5 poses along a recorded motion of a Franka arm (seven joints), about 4.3 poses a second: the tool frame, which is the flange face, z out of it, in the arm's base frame.
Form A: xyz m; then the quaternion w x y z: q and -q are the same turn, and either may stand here.
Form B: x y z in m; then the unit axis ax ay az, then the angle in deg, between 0 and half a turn. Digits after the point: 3 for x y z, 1 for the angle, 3 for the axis.
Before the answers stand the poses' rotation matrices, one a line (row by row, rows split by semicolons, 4 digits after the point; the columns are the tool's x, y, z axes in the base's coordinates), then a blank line. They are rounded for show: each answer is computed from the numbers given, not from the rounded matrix.
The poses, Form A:
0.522 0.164 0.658 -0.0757 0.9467 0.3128 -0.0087
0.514 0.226 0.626 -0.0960 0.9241 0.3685 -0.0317
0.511 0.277 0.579 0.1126 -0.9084 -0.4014 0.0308
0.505 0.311 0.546 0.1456 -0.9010 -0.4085 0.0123
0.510 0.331 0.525 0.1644 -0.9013 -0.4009 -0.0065
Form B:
0.8041 0.5910 -0.0638; 0.5936 -0.7928 0.1379; 0.0309 -0.1488 -0.9884
0.7264 0.6750 -0.1293; 0.6872 -0.7100 0.1541; 0.0122 -0.2008 -0.9796
0.6758 0.7224 -0.1464; 0.7362 -0.6524 0.1799; 0.0344 -0.2293 -0.9727
0.6660 0.7325 -0.1411; 0.7397 -0.6239 0.2523; 0.0968 -0.2724 -0.9573
0.6785 0.7247 -0.1201; 0.7204 -0.6246 0.3015; 0.1435 -0.2911 -0.9459

0.522 0.164 0.658 -0.949 -0.314 0.009 171.3
0.514 0.226 0.626 -0.928 -0.370 0.032 169.0
0.511 0.277 0.579 -0.914 -0.404 0.031 167.1
0.505 0.311 0.546 -0.911 -0.413 0.012 163.3
0.510 0.331 0.525 -0.914 -0.406 -0.007 161.1

